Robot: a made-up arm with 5 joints. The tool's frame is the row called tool.
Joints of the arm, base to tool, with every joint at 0 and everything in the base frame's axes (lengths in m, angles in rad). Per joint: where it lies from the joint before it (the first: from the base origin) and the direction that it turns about. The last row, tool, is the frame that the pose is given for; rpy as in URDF.
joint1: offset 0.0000 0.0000 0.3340 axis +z
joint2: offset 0.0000 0.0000 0.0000 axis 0 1 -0.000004
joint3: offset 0.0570 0.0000 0.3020 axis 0 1 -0.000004
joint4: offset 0.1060 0.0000 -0.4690 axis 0 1 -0.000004
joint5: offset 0.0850 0.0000 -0.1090 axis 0 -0.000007 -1
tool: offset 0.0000 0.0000 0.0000 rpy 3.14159 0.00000 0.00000
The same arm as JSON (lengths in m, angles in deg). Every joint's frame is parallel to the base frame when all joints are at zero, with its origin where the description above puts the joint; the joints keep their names.
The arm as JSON. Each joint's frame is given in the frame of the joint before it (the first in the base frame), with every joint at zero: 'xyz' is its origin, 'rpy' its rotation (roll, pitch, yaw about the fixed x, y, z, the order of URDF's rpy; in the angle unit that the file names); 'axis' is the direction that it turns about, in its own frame. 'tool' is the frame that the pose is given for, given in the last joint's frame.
{
  "units": {
    "length": "m",
    "angle": "deg"
  },
  "joints": [
    {
      "name": "joint1",
      "type": "revolute",
      "origin": {
        "xyz": [
          0.0,
          0.0,
          0.334
        ],
        "rpy": [
          0.0,
          0.0,
          0.0
        ]
      },
      "axis": [
        0.0,
        0.0,
        1.0
      ]
    },
    {
      "name": "joint2",
      "type": "revolute",
      "origin": {
        "xyz": [
          0.0,
          0.0,
          0.0
        ],
        "rpy": [
          0.0,
          0.0,
          0.0
        ]
      },
      "axis": [
        0.0,
        1.0,
        0.0
      ]
    },
    {
      "name": "joint3",
      "type": "revolute",
      "origin": {
        "xyz": [
          0.057,
          0.0,
          0.302
        ],
        "rpy": [
          0.0,
          0.0,
          0.0
        ]
      },
      "axis": [
        0.0,
        1.0,
        0.0
      ]
    },
    {
      "name": "joint4",
      "type": "revolute",
      "origin": {
        "xyz": [
          0.106,
          0.0,
          -0.469
        ],
        "rpy": [
          0.0,
          0.0,
          0.0
        ]
      },
      "axis": [
        0.0,
        1.0,
        0.0
      ]
    },
    {
      "name": "joint5",
      "type": "revolute",
      "origin": {
        "xyz": [
          0.085,
          0.0,
          -0.109
        ],
        "rpy": [
          0.0,
          0.0,
          0.0
        ]
      },
      "axis": [
        0.0,
        0.0,
        -1.0
      ]
    }
  ],
  "tool": {
    "origin": {
      "xyz": [
        0.0,
        0.0,
        0.0
      ],
      "rpy": [
        180.0,
        0.0,
        0.0
      ]
    }
  }
}

